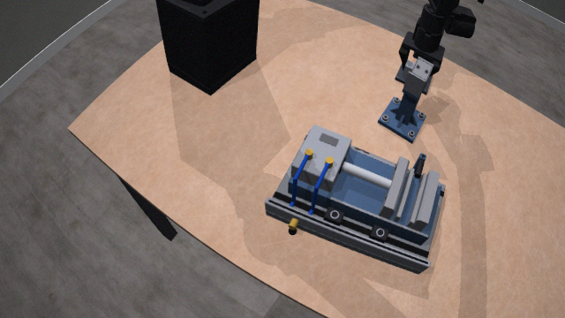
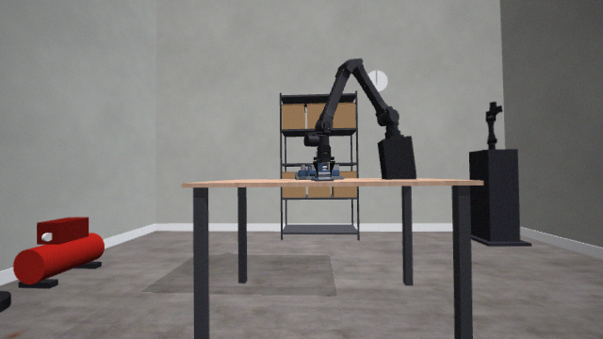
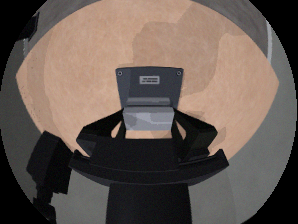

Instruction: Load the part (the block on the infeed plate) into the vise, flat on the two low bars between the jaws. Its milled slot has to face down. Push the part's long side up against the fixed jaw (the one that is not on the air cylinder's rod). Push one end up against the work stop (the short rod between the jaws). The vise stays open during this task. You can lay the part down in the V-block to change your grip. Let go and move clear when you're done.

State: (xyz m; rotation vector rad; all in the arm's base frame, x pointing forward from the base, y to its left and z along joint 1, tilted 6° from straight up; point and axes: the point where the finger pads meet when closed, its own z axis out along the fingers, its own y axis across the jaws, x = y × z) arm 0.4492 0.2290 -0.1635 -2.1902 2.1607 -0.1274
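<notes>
The grey plate lies 1 cm to the left of my hand and 2 cm below it. From my hand the other things lie so: grey part 1 cm to the left; then blue vise bed 2 cm ahead, 37 cm to the right, 1 cm above; then work stop 8 cm ahead, 32 cm to the right, 6 cm above.
</notes>
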